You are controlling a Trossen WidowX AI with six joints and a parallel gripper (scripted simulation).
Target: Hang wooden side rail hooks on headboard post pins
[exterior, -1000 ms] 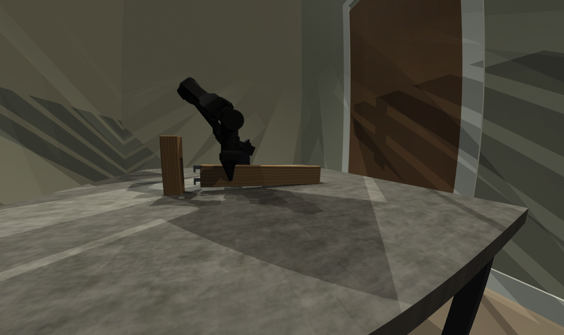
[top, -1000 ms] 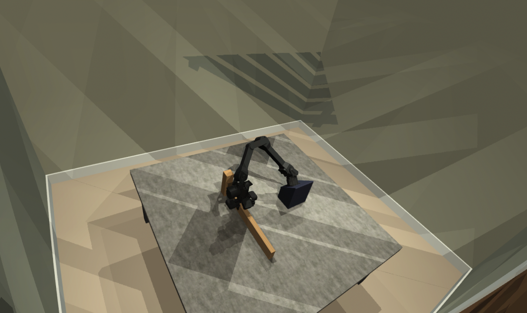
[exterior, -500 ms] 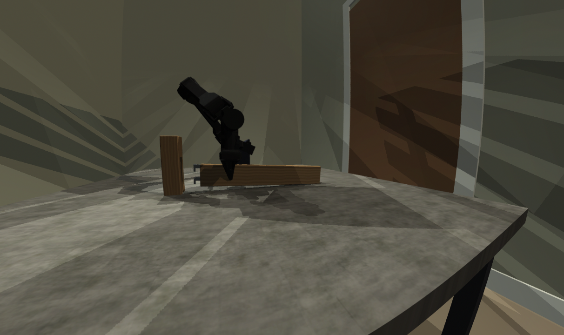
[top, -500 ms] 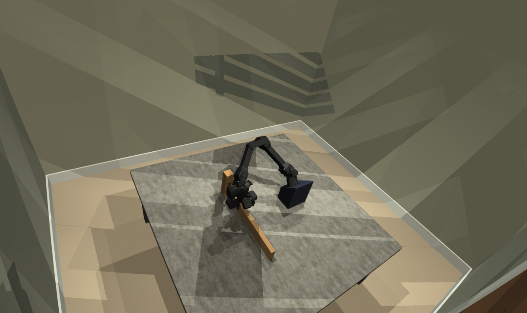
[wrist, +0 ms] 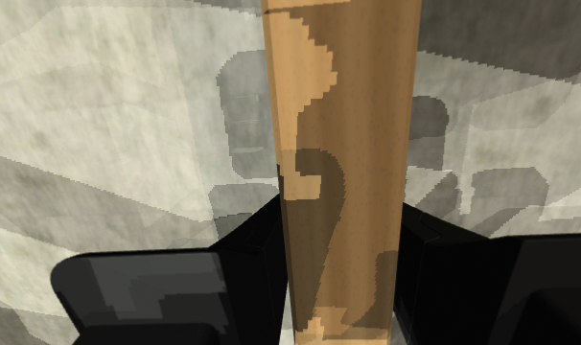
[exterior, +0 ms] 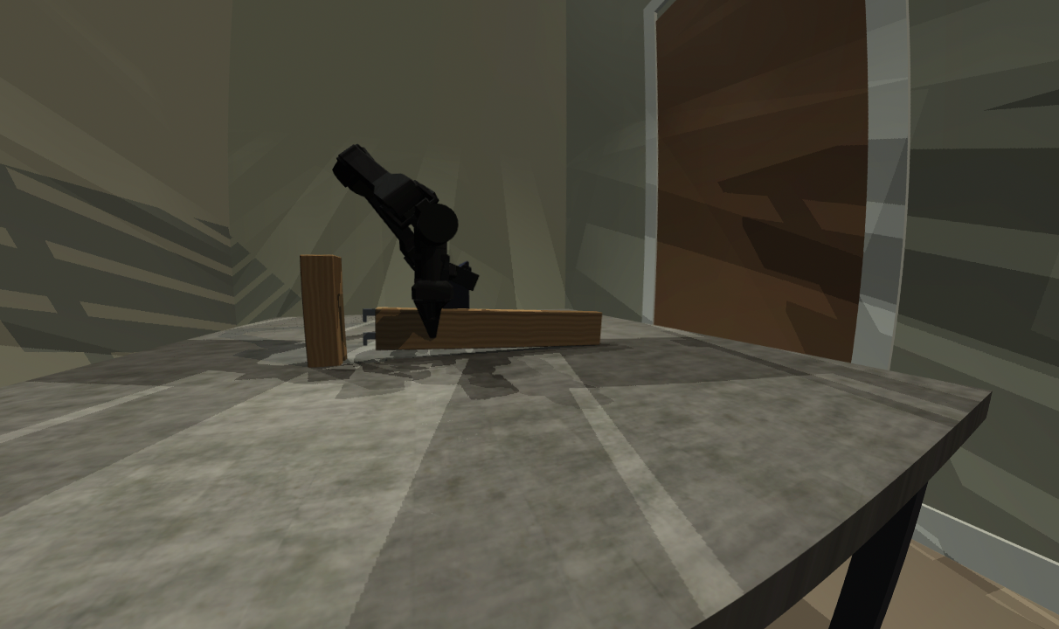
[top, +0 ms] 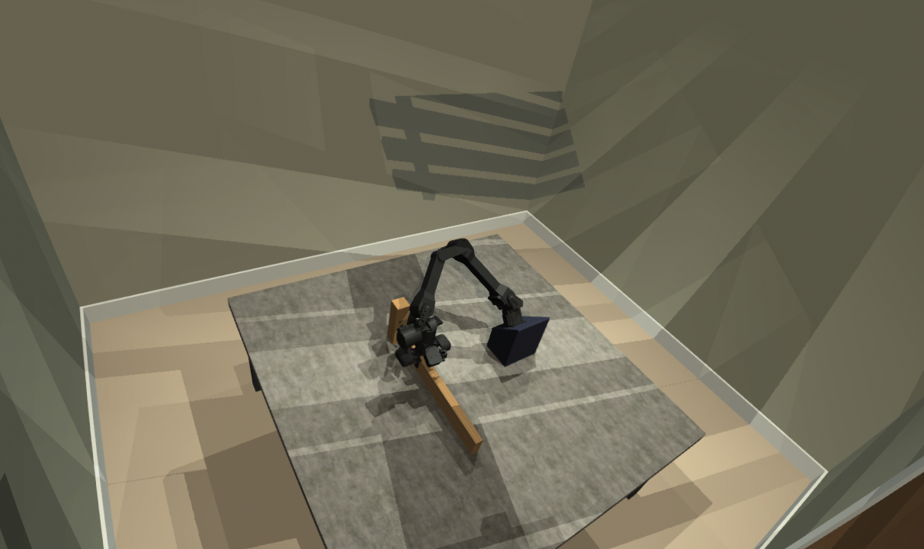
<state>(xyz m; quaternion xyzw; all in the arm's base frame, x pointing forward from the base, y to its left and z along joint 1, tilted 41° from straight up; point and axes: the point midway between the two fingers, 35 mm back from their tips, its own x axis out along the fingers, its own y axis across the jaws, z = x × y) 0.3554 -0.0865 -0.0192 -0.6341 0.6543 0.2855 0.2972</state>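
My gripper tip is 10 mm past the headboard post, 170 mm to the left of it and 40 mm below it.
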